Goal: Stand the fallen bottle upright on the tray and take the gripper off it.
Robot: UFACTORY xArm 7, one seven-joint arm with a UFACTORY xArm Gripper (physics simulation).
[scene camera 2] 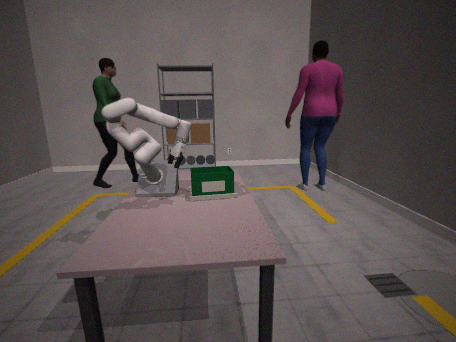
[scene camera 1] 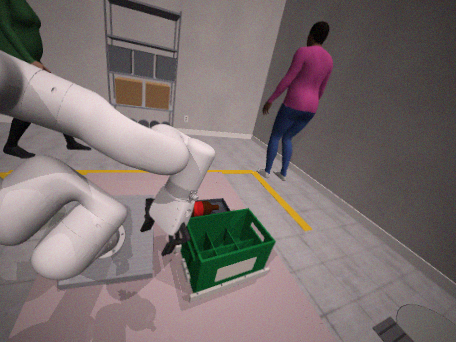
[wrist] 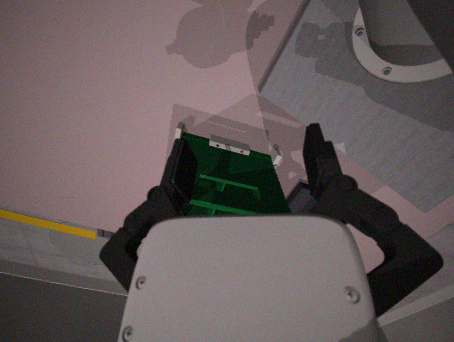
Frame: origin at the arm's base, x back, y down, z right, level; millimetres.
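Seen in the pictures: gripper, fingertip midpoint: point(scene camera 2: 172, 165) point(scene camera 1: 155, 241) point(wrist: 244, 144); arm's base at its link origin: point(scene camera 2: 154, 176).
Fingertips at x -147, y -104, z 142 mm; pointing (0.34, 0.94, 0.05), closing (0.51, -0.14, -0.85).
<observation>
Pixels of each thing's top centre, then the offset from my fingertips to it. "spot": a spot on its surface instead. Level surfaces: height alone.
- fallen bottle at its top centre: point(scene camera 1: 204, 202) dx -251, dy +141, dz -325 mm
- dark tray at a spot on its surface: point(scene camera 1: 226, 204) spot: dx -394, dy +195, dz -359 mm
- green crate at its top centre: point(wrist: 206, 260) point(scene camera 1: 229, 229) point(scene camera 2: 211, 169) dx -248, dy +46, dz -43 mm
- pink table at its surface level: dy +221 mm
The fallen bottle point(scene camera 1: 206, 208), brown with a red label, lies on its side on the dark tray point(scene camera 1: 226, 204), behind the green crate in scene camera 1. The crate hides part of the tray. A corner of the tray point(wrist: 301, 198) shows beside the right finger in the wrist view; the bottle does not show there. My gripper point(scene camera 1: 162, 234) point(scene camera 2: 175, 160) point(wrist: 244, 144) is open with its fingers wide apart and nothing between them. It is raised above the table, to the left of the crate in scene camera 1 and apart from the bottle.
A green crate point(scene camera 1: 235, 270) point(scene camera 2: 212, 177) point(wrist: 235, 165) with inner dividers stands on a pale base on the pink table point(scene camera 1: 240, 320) point(scene camera 2: 175, 240) point(wrist: 100, 100), in front of the tray. The arm's grey mounting plate point(scene camera 1: 135, 265) point(wrist: 300, 100) lies beside it. Two people stand beyond the table.
</observation>
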